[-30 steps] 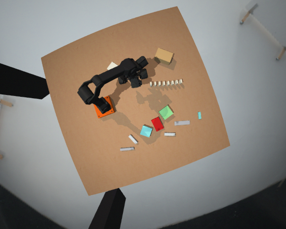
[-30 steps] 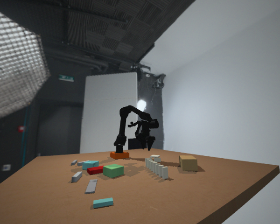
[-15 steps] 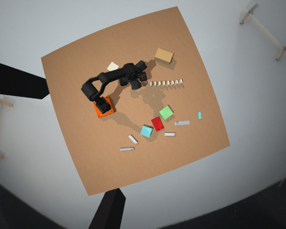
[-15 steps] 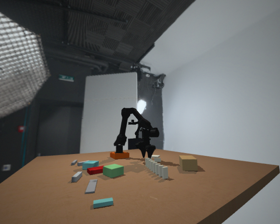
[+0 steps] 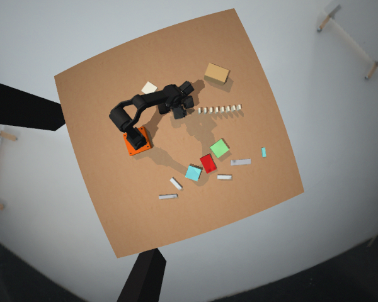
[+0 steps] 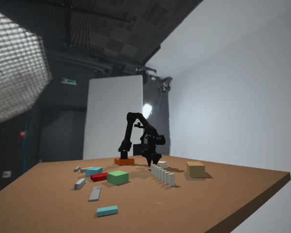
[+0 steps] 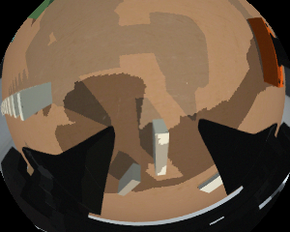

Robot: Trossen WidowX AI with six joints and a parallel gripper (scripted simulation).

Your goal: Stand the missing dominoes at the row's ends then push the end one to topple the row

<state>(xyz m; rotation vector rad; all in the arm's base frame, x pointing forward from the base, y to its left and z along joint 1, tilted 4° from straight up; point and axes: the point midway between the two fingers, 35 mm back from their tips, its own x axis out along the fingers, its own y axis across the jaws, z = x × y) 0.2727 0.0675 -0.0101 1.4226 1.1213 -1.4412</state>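
Now: the red block 36 cm to the right of my gripper tip. From my gripper tip the other things lie so: green block: 32 cm to the right, 10 cm ahead, 1 cm above; tan box: 30 cm ahead, 6 cm to the left, 2 cm above; cream tile: 19 cm to the left, 9 cm behind.
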